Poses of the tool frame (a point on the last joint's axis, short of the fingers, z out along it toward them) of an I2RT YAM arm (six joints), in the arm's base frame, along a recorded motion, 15 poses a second.
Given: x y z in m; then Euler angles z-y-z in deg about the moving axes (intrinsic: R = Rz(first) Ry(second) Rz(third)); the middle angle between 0 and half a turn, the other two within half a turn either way.
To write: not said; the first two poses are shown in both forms.
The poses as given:
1: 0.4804 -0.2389 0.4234 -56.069 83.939 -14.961
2: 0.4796 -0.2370 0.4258 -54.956 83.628 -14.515
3: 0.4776 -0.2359 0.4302 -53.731 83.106 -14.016
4: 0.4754 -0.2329 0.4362 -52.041 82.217 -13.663
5: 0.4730 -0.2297 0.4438 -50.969 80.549 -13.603
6: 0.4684 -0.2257 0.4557 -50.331 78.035 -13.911
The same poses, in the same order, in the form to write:
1:
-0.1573 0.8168 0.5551 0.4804
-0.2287 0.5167 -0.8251 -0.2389
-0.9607 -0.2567 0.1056 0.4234
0 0 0 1

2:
-0.1435 0.8086 0.5707 0.4796
-0.2319 0.5331 -0.8137 -0.2370
-0.9621 -0.2491 0.1110 0.4258
0 0 0 1

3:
-0.1264 0.7994 0.5873 0.4776
-0.2372 0.5505 -0.8004 -0.2359
-0.9632 -0.2404 0.1200 0.4302
0 0 0 1

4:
-0.1053 0.7858 0.6094 0.4754
-0.2490 0.5725 -0.7812 -0.2329
-0.9628 -0.2340 0.1354 0.4362
0 0 0 1

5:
-0.0822 0.7793 0.6212 0.4730
-0.2721 0.5821 -0.7663 -0.2297
-0.9588 -0.2320 0.1642 0.4438
0 0 0 1

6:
-0.0566 0.7790 0.6245 0.4684
-0.3084 0.5813 -0.7530 -0.2257
-0.9496 -0.2352 0.2073 0.4557
0 0 0 1

